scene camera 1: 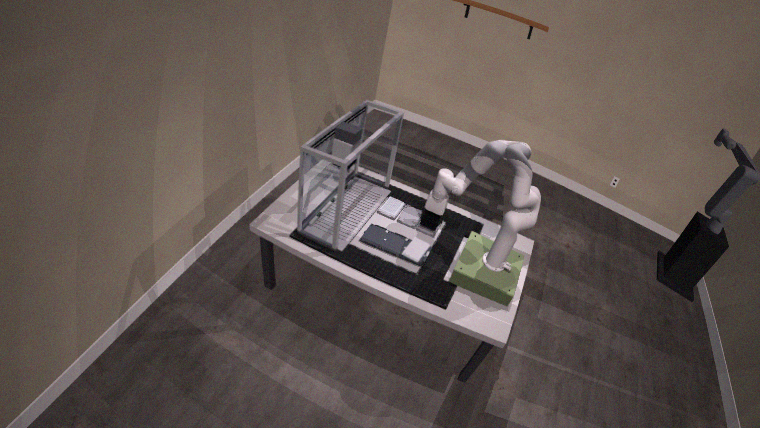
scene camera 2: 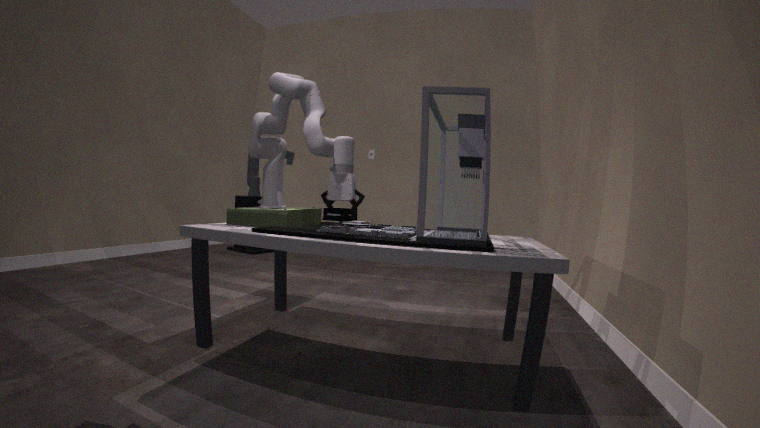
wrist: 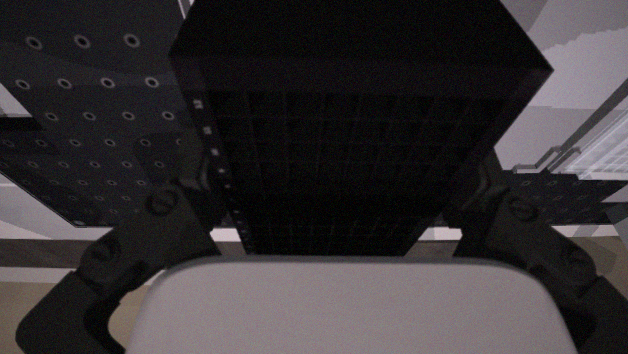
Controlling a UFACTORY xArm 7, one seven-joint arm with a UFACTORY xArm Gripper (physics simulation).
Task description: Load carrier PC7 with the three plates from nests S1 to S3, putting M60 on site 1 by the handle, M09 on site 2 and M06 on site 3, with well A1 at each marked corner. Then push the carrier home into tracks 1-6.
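Places are measured from the arm's base along level axes (x right, y ahead, z up), in metres.
Where they show: gripper, fingertip midpoint: (scene camera 1: pixel 431 220) (wrist: pixel 336 119); arm's base, origin of the base link: (scene camera 1: pixel 494 262) (scene camera 2: pixel 272 208).
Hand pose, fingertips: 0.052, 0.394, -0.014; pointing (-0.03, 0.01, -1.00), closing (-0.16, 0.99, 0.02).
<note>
Things, the pixels of their top centre, and the offset from my fingertips, as dx, dy, dz.
- deep black multiwell plate, middle of its top: (wrist: pixel 337 207) (scene camera 2: pixel 340 208) (scene camera 1: pixel 433 213) +0.012, +0.002, +0.034
- dark carrier, middle of its top: (scene camera 2: pixel 381 222) (scene camera 1: pixel 396 241) -0.228, +0.053, -0.018
My gripper (scene camera 1: pixel 431 213) (scene camera 2: pixel 340 209) (wrist: pixel 336 119) is shut on a deep black multiwell plate (scene camera 1: pixel 430 220) (scene camera 2: pixel 340 214) (wrist: pixel 345 130), with a finger on each of two opposite sides. The plate is level and a little above the work area; small pale marks run along its left rim in the wrist view. A grey, clear-looking plate (scene camera 1: pixel 408 216) and a white plate (scene camera 1: pixel 392 206) stand in a row beside it, towards the framed machine. The dark carrier (scene camera 1: pixel 380 238) lies in front of them, with a white plate (scene camera 1: pixel 416 249) at its right end. Plate names and corner marks are unreadable.
The framed machine (scene camera 1: pixel 338 212) (scene camera 2: pixel 423 159) stands at the far end, its slotted track deck (scene camera 1: pixel 357 204) inside and a pipetting head (scene camera 2: pixel 471 139) above. A perforated black mat (scene camera 1: pixel 446 276) (wrist: pixel 107 100) underlies the work area. The arm stands on a green base (scene camera 1: pixel 478 276) (scene camera 2: pixel 271 216).
</note>
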